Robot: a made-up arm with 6 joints.
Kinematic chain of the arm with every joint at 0, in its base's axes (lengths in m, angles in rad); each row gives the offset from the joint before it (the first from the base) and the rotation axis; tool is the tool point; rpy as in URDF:
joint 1: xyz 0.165 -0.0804 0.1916 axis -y
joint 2: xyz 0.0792 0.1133 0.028 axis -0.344 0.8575 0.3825
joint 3: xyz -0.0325 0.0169 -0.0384 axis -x
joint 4: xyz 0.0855 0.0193 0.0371 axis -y
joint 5: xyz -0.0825 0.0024 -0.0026 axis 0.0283 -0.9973 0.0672
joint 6: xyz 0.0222 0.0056 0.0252 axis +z
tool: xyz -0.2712 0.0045 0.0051 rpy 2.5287 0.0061 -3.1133
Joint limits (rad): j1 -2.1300..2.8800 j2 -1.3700..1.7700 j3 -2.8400..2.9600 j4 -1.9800..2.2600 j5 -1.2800..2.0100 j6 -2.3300..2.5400
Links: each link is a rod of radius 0.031 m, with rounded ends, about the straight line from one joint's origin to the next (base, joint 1, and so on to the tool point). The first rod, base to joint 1, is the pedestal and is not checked.
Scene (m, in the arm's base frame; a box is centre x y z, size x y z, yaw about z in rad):
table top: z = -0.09
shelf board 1: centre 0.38 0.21 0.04 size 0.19 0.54 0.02 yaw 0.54
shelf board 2: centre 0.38 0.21 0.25 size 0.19 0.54 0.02 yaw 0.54
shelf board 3: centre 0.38 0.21 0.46 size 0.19 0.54 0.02 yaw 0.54
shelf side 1: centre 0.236 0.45 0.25 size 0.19 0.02 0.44 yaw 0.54
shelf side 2: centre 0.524 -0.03 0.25 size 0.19 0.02 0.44 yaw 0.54
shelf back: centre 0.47 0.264 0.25 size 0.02 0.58 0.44 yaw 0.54
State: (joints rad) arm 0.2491 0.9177 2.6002 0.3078 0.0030 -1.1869
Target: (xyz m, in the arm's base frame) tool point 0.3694 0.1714 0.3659
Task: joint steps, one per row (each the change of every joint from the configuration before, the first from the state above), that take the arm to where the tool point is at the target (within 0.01 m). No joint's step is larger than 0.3 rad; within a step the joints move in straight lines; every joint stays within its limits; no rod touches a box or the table.
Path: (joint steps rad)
1: -0.0701 0.0504 0.0600 -0.0551 0.1809 0.2928
2: -0.0701 0.0504 0.0599 -0.0550 0.1808 0.2929
3: -0.0701 0.0505 0.0600 -0.0551 0.1809 0.2928
4: -0.0701 0.0504 0.0600 -0.0550 0.1809 0.2928
5: -0.0701 0.0504 0.0599 -0.0551 0.1808 0.2929
6: -0.0701 0.0504 0.0600 -0.0550 0.1809 0.2928
7: 0.0985 0.1093 0.0000 0.2786 -0.1855 -0.1210
8: 0.0986 0.1092 0.0000 0.2786 -0.1855 -0.1211
9: 0.0985 0.1092 0.0000 0.2786 -0.1855 -0.1210

